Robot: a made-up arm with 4 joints. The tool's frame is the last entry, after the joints. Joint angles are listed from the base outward. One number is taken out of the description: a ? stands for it. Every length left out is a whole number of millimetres.
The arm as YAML. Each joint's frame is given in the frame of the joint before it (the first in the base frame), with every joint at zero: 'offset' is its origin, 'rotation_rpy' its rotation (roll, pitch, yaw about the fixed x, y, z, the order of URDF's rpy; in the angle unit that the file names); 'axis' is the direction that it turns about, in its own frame. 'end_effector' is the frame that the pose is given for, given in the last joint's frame.
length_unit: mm
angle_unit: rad
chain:
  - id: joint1
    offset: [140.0, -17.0, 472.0]
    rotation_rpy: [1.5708, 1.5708, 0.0]
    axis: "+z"
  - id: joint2
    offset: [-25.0, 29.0, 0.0]
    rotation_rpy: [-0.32, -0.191, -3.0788]
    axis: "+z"
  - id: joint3
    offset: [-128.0, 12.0, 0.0]
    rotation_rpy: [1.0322, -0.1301, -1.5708]
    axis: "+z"
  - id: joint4
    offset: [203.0, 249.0, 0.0]
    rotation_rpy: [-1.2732, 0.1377, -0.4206]
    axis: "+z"
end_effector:
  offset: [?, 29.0, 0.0]
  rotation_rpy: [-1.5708, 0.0, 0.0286]
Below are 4 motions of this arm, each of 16 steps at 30 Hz.
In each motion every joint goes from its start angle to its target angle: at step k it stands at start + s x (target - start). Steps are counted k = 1, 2, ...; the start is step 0. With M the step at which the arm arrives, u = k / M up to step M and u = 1 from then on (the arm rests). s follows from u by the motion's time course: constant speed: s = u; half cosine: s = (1 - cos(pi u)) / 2; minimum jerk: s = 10 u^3 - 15 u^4 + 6 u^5.
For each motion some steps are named. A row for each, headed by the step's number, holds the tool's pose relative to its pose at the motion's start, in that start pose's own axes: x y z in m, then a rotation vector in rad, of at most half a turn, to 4 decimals.
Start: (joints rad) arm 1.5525 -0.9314 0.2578 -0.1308
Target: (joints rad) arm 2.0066 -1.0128 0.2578 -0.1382
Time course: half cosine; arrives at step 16
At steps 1, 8, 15, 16:
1: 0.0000 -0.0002 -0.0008 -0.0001 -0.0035 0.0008
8: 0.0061 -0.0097 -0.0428 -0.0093 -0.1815 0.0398
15: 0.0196 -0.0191 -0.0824 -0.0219 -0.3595 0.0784
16: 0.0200 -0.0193 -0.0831 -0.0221 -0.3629 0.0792

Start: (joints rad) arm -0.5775 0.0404 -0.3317 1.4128
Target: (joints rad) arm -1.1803 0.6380 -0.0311 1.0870
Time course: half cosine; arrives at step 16
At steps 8, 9, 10, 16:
8: 0.0245 -0.0204 0.1116 -0.2129 0.1620 0.0647
9: 0.0309 -0.0210 0.1321 -0.2524 0.1923 0.0768
10: 0.0374 -0.0205 0.1513 -0.2896 0.2208 0.0882
16: 0.0607 -0.0132 0.2101 -0.4071 0.3098 0.1239

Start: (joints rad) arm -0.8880 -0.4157 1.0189 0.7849
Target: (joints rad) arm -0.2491 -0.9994 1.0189 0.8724
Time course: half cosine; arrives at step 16
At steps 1, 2, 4, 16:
1: -0.0001 0.0000 -0.0006 0.0022 -0.0005 -0.0004
2: -0.0004 -0.0001 -0.0024 0.0086 -0.0019 -0.0014
4: -0.0015 -0.0006 -0.0093 0.0333 -0.0079 -0.0048
16: -0.0025 -0.0078 -0.0784 0.2287 -0.0918 0.0019

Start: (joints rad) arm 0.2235 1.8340 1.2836 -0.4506
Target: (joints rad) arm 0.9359 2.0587 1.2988 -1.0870
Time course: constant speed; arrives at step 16
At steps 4, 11, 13, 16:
4: -0.0161 0.0286 -0.0339 0.1847 0.0401 -0.0814
11: -0.0268 0.0734 -0.0921 0.5279 0.0960 -0.1546
13: -0.0262 0.0850 -0.1093 0.6281 0.1067 -0.1589
16: -0.0223 0.1016 -0.1362 0.7781 0.1170 -0.1515

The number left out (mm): -320.0
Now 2 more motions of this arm.
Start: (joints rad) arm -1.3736 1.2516 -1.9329 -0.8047
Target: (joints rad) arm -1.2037 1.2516 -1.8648 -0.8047
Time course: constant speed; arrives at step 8
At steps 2, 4, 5, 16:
2: -0.0213 0.0134 -0.0013 0.0019 -0.0050 -0.0549
4: -0.0419 0.0279 -0.0028 0.0035 -0.0106 -0.1098
5: -0.0519 0.0356 -0.0036 0.0042 -0.0135 -0.1372
16: -0.0805 0.0602 -0.0062 0.0061 -0.0231 -0.2193

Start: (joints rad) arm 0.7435 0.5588 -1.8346 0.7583
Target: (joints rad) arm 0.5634 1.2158 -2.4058 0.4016
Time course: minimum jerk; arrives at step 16
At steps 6, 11, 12, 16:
6: 0.0401 -0.0321 0.0602 -0.0050 0.2051 0.1012
11: 0.1513 -0.0695 0.1591 -0.0226 0.6469 0.2697
12: 0.1695 -0.0719 0.1695 -0.0252 0.7121 0.2898
16: 0.1948 -0.0743 0.1817 -0.0285 0.8012 0.3157

